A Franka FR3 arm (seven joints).
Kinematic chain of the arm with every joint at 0, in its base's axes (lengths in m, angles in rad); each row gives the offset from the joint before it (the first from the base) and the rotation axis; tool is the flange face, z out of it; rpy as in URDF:
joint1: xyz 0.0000 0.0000 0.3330 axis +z
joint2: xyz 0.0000 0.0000 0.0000 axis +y
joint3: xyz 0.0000 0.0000 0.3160 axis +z
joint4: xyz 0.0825 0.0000 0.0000 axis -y
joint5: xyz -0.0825 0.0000 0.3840 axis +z
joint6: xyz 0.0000 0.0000 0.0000 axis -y
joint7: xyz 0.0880 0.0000 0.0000 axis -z
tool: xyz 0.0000 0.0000 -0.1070 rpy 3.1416 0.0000 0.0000
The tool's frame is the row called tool.
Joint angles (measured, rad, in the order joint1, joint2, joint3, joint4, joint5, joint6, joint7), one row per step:
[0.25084, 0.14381, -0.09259, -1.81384, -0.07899, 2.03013, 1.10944]
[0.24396, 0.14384, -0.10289, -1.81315, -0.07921, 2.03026, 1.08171]
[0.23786, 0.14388, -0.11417, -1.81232, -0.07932, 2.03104, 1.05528]
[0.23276, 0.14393, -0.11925, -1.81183, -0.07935, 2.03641, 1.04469]
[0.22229, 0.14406, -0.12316, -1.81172, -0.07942, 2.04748, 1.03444]
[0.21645, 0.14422, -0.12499, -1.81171, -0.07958, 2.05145, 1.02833]
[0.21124, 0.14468, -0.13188, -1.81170, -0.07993, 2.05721, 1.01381]
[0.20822, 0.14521, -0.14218, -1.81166, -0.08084, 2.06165, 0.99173]
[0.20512, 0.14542, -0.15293, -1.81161, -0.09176, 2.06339, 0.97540]
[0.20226, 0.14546, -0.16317, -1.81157, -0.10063, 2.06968, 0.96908]
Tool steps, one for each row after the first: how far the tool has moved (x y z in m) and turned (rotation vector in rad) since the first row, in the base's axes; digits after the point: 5 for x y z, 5 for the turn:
[0.00160, -0.01009, 0.00042, -0.00391, 0.00084, 0.01058]
[0.00313, -0.02027, 0.00098, -0.00765, 0.00089, 0.01970]
[0.00443, -0.02617, 0.00175, -0.00854, -0.00418, 0.02057]
[0.00643, -0.03456, 0.00284, -0.00877, -0.01441, 0.01739]
[0.00727, -0.03910, 0.00315, -0.00938, -0.01776, 0.01621]
[0.00848, -0.04619, 0.00352, -0.01167, -0.02209, 0.01923]
[0.00952, -0.05401, 0.00378, -0.01599, -0.02457, 0.02868]
[0.01022, -0.06273, 0.00405, -0.02929, -0.02537, 0.03553]
[0.01118, -0.07083, 0.00486, -0.03933, -0.03135, 0.03285]

